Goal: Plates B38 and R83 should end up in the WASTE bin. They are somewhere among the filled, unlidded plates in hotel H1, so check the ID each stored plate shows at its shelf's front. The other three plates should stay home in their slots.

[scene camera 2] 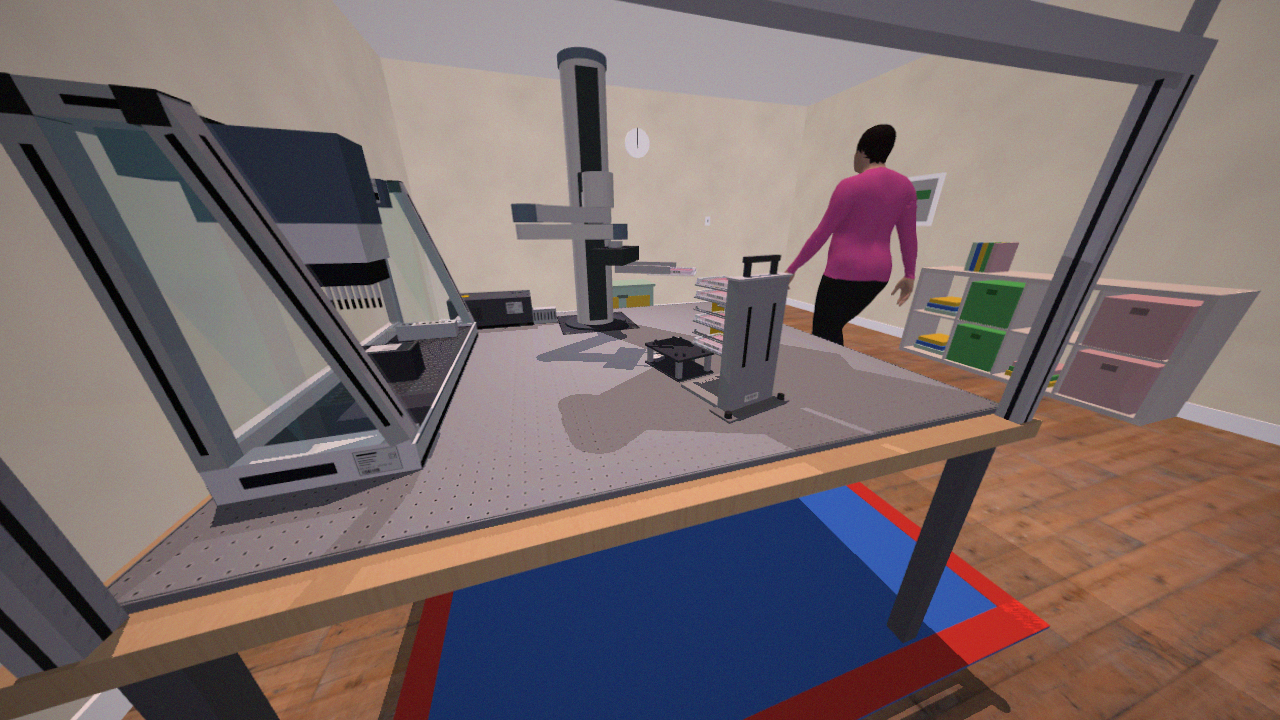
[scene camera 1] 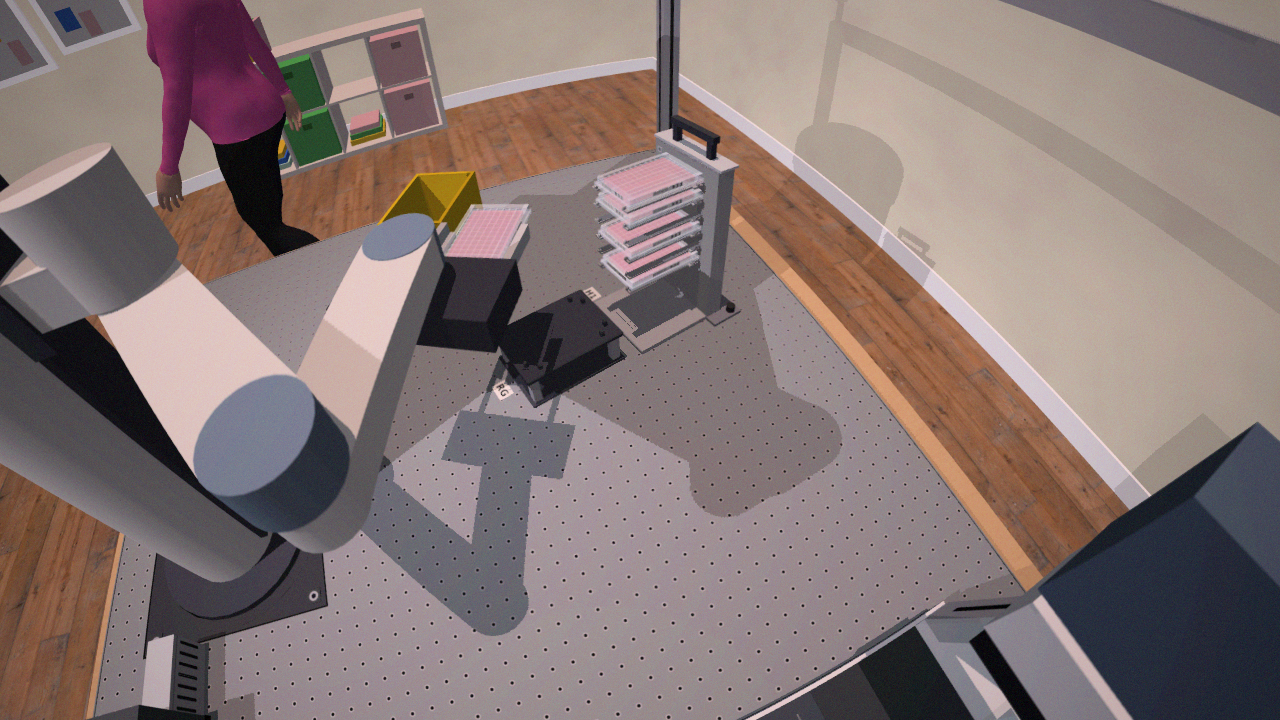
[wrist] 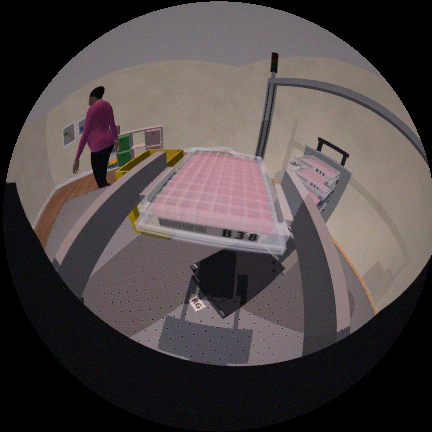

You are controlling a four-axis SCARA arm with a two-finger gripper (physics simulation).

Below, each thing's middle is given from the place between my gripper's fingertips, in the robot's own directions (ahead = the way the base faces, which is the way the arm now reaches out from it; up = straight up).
The plate B38 (scene camera 1: 486, 231) is 1 cm below my hand. Also, from my hand: plate R83 (scene camera 1: 633, 219): 24 cm ahead, 4 cm to the left, 4 cm below; black stand (scene camera 1: 560, 333): 7 cm ahead, 21 cm below; plate B33 (scene camera 1: 643, 182): 24 cm ahead, 4 cm to the left, 1 cm below.
